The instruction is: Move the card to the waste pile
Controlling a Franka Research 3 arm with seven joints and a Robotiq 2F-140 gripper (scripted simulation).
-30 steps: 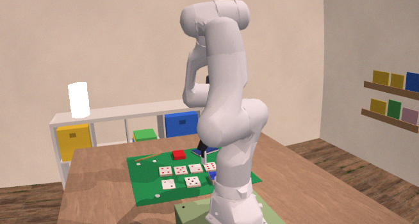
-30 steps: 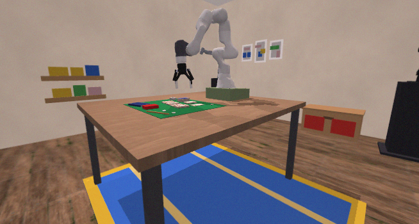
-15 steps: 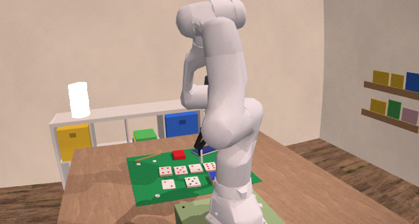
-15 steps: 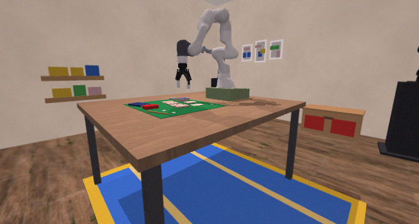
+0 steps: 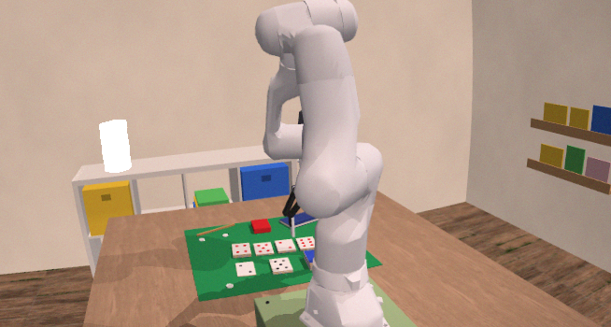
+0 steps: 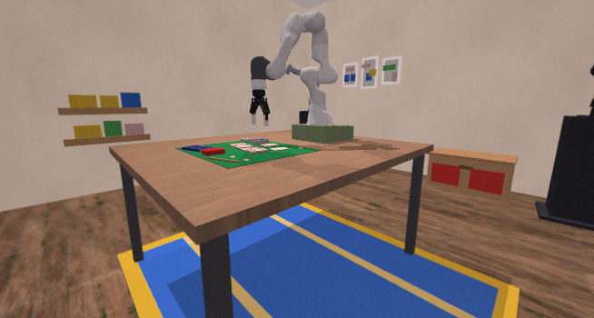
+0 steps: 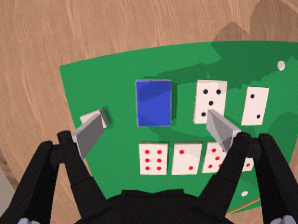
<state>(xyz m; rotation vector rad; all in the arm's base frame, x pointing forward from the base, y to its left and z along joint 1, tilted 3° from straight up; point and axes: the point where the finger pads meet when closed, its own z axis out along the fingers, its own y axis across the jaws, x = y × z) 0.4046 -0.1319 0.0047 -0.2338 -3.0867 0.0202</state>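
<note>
The grey block is 10 mm ahead of my hand, 140 mm to the right of it and 100 mm below it. Also, from my hand: red block (350 mm ahead, 80 mm to the left, 110 mm below); then black-pip card (50 mm ahead, 230 mm to the left, 120 mm below); then green mat (170 mm ahead, 90 mm to the left, 140 mm below).
</note>
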